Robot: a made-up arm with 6 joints.
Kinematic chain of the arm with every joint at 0, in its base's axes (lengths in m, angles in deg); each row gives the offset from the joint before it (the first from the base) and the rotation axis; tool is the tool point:
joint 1: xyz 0 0 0.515 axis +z
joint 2: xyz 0.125 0 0 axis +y
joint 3: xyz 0 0 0.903 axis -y
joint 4: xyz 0 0 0.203 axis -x
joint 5: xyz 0.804 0 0 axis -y
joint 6: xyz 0.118 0 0 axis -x
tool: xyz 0 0 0
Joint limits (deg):
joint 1: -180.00..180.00
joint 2: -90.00..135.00
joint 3: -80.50..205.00
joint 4: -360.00..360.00
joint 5: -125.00..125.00
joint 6: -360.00..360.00
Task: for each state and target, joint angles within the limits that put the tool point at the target. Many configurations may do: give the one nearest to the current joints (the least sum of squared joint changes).
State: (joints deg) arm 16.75 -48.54 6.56 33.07 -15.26 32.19
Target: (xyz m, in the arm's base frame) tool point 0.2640 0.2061 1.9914
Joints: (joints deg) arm 39.85 -28.66 6.73 31.92 -10.11 32.19
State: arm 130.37 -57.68 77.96 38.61 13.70 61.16
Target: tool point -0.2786 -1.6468 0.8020
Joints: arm 81.22 -70.35 96.45 39.40 18.61 61.16
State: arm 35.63 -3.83 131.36 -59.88 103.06 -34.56
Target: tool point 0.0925 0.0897 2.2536
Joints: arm 70.18 11.59 93.77 -28.96 82.16 -34.56
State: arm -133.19 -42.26 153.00 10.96 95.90 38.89
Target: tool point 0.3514 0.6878 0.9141
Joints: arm -115.86 -13.30 179.36 8.11 102.82 38.89
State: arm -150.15 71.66 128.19 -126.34 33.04 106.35
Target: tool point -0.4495 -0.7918 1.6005
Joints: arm -116.43 79.04 165.01 -126.27 31.76 106.35
